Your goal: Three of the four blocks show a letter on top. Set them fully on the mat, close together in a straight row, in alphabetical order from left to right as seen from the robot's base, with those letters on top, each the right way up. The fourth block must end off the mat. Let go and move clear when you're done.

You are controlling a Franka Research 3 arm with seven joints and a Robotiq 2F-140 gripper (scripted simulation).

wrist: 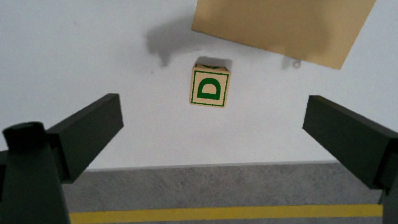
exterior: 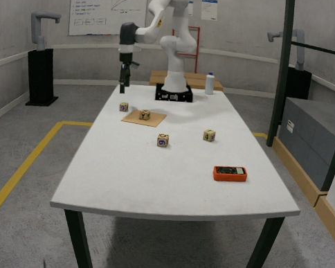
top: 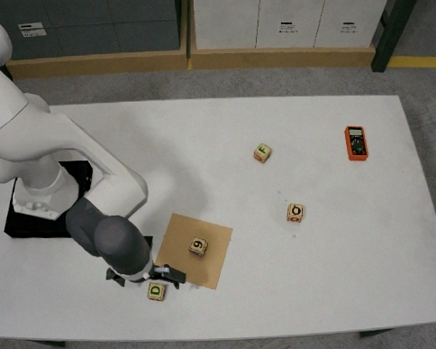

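My hand is 110 mm above the block. Also, from my hand: tan mat (130 mm to the left, 130 mm below, 110 mm ahead); then orange multimeter (680 mm ahead, 500 mm to the left, 120 mm below); then white bottle (580 mm to the left, 520 mm behind, 50 mm below).
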